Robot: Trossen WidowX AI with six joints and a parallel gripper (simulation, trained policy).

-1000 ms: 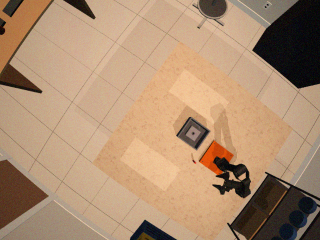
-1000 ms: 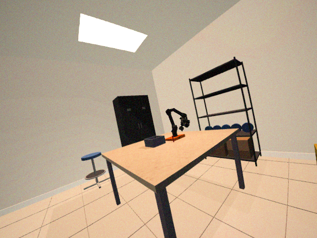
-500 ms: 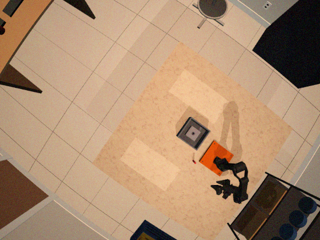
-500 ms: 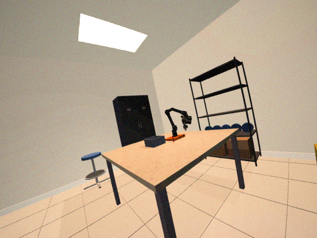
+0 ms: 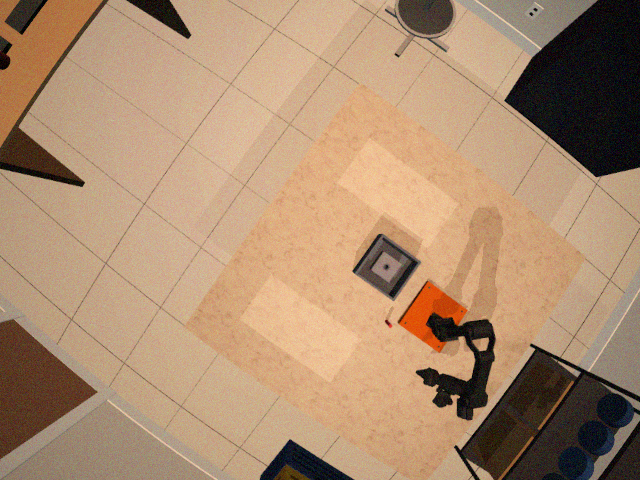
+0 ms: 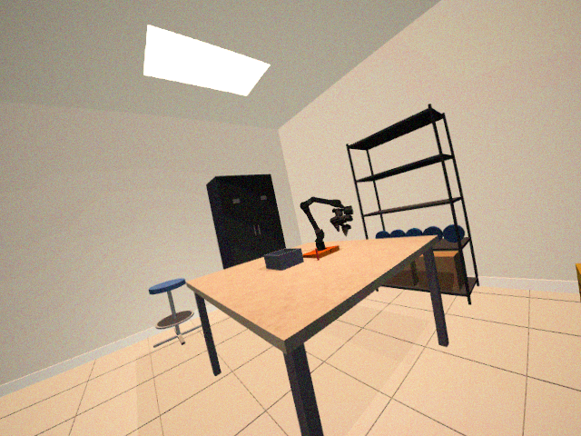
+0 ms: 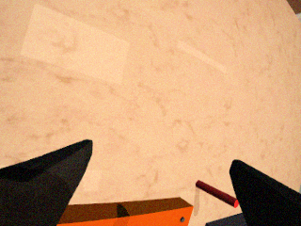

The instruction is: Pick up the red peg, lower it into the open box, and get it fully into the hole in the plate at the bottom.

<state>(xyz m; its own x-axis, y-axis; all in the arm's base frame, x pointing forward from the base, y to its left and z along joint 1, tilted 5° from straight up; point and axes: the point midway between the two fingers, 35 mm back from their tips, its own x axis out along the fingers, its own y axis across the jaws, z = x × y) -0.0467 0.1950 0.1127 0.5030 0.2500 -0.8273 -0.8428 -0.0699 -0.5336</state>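
Right now the red peg is 200 mm ahead of my gripper tip, 90 mm to the right of it and 90 mm below it. From my gripper tip the other things lie so: grey box: 340 mm ahead, 280 mm to the right, 100 mm below; then holed plate: 340 mm ahead, 280 mm to the right, 80 mm below.
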